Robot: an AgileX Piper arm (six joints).
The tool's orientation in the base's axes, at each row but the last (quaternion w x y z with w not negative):
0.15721 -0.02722 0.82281 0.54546
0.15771 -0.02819 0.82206 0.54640
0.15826 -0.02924 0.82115 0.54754
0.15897 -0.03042 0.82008 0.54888
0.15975 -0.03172 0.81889 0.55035
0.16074 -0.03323 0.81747 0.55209
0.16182 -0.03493 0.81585 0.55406
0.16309 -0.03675 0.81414 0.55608
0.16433 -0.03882 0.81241 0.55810
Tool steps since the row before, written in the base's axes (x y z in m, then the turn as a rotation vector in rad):
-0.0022 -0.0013 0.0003 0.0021 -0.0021 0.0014
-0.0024 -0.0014 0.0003 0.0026 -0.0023 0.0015
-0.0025 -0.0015 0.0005 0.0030 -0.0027 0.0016
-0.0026 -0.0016 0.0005 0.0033 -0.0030 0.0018
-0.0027 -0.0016 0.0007 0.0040 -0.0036 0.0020
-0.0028 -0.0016 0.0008 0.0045 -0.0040 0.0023
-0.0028 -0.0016 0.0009 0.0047 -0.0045 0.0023
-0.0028 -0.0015 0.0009 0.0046 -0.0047 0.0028
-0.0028 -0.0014 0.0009 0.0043 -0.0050 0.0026
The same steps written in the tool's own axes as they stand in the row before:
0.0018 0.0002 -0.0018 -0.0027 -0.0001 -0.0019
0.0020 0.0002 -0.0019 -0.0032 -0.0002 -0.0020
0.0020 0.0004 -0.0021 -0.0036 -0.0003 -0.0023
0.0021 0.0004 -0.0022 -0.0040 -0.0003 -0.0026
0.0022 0.0006 -0.0023 -0.0048 -0.0005 -0.0031
0.0022 0.0007 -0.0024 -0.0054 -0.0005 -0.0034
0.0022 0.0009 -0.0024 -0.0057 -0.0008 -0.0038
0.0022 0.0009 -0.0023 -0.0058 -0.0004 -0.0042
0.0022 0.0010 -0.0022 -0.0055 -0.0006 -0.0045

